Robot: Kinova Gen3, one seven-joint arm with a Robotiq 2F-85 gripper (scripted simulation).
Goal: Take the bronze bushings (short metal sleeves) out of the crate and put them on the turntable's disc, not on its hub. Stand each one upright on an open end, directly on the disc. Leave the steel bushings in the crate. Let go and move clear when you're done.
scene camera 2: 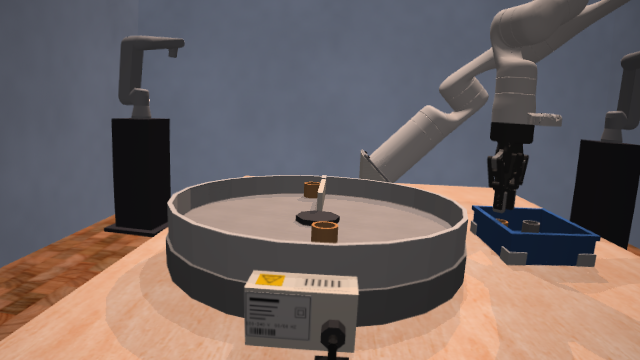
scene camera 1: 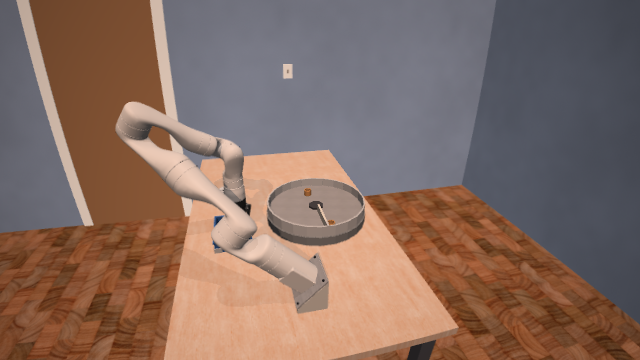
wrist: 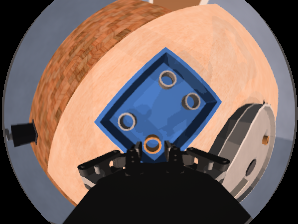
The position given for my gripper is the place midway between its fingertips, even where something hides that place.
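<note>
Blue crate [wrist: 158, 111], visible. Grey turntable disc [scene camera 2: 289, 217], visible. Grey turntable disc [wrist: 252, 154], visible too. My gripper [scene camera 2: 503, 210], in sight. My gripper [wrist: 153, 146], likewise.
</note>
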